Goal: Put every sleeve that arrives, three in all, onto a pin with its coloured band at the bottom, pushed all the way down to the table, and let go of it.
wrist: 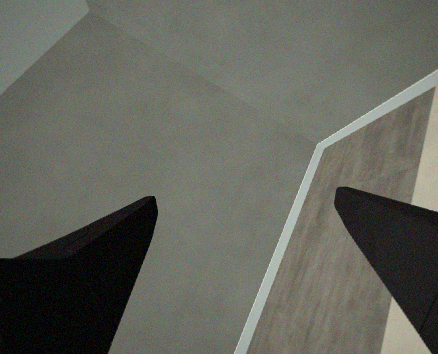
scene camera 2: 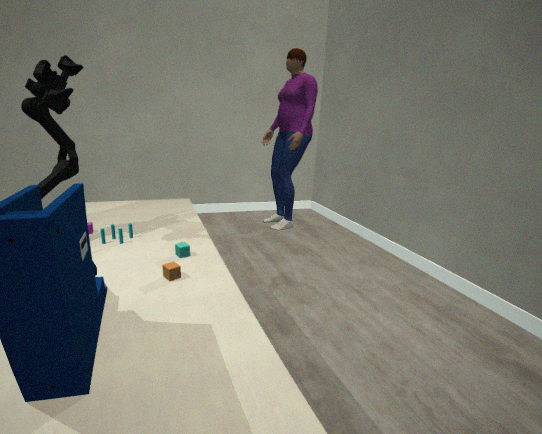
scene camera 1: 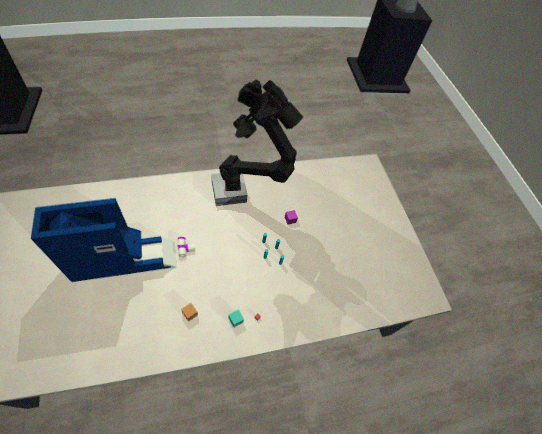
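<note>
A white sleeve [scene camera 1: 182, 247] with magenta markings and a short side stub lies on the table at the end of the blue dispenser's pale chute. One magenta band is at its far end and more magenta is near the stub. Four thin teal pins [scene camera 1: 277, 244] [scene camera 2: 120, 236] stand upright on the table right of the sleeve; no sleeve is on them. My gripper [wrist: 244, 200] is open and empty, with wall and floor behind its fingers in the wrist view. The arm is raised high, and the gripper is far from sleeve and pins. The sleeve does not show in scene camera 2.
The blue dispenser [scene camera 1: 95, 255] [scene camera 2: 47, 300] stands at the left. A magenta cube [scene camera 1: 291, 217] lies behind the pins. An orange cube [scene camera 1: 189, 311] [scene camera 2: 171, 271], a teal cube [scene camera 1: 236, 318] [scene camera 2: 182, 250] and a small red cube [scene camera 1: 257, 317] lie toward the front. A person [scene camera 2: 296, 105] stands beyond the table.
</note>
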